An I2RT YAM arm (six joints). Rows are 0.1 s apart.
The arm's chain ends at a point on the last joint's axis. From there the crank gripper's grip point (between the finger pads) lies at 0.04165 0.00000 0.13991 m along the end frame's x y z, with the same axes.
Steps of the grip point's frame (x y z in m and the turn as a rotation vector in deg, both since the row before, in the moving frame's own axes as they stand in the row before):
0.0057 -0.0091 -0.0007 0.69 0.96 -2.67
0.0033 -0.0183 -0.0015 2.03 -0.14 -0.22
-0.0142 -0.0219 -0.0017 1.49 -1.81 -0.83
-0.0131 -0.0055 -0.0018 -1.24 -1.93 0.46
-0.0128 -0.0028 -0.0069 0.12 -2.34 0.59
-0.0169 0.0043 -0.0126 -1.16 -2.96 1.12
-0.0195 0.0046 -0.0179 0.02 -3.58 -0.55
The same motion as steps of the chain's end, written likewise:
0.0034 -0.0054 0.0000 0.69 0.96 -2.67
0.0037 -0.0132 -0.0015 2.03 -0.14 -0.22
-0.0097 -0.0177 -0.0029 1.49 -1.81 -0.83
-0.0084 -0.0089 -0.0031 -1.24 -1.93 0.46
-0.0071 -0.0029 -0.0085 0.12 -2.34 0.59
-0.0096 0.0007 -0.0145 -1.16 -2.96 1.12
-0.0107 0.0050 -0.0202 0.02 -3.58 -0.55

